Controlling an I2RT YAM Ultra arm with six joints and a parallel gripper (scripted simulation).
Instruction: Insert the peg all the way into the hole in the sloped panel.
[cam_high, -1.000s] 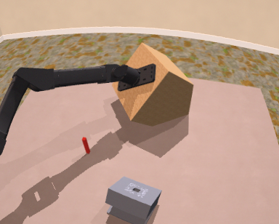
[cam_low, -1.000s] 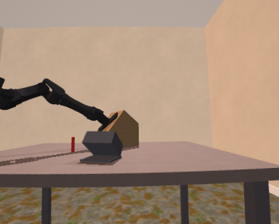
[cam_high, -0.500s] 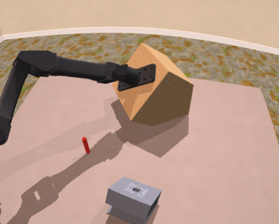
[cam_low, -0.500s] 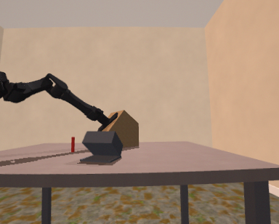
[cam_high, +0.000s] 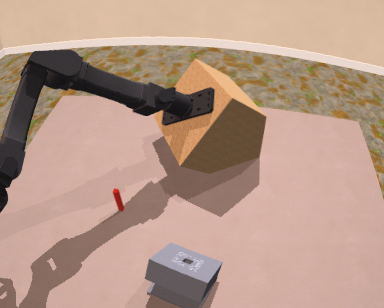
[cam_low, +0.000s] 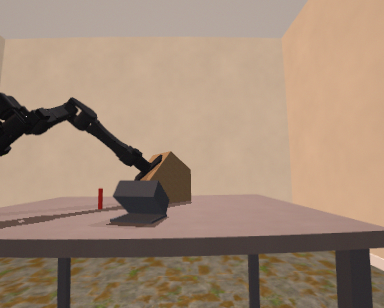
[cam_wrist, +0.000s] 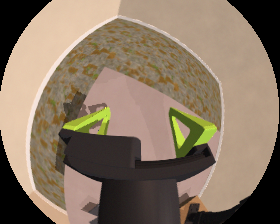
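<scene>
Right now my hand is 30 cm to the right of the red peg, 23 cm past it and 13 cm above it.
</scene>
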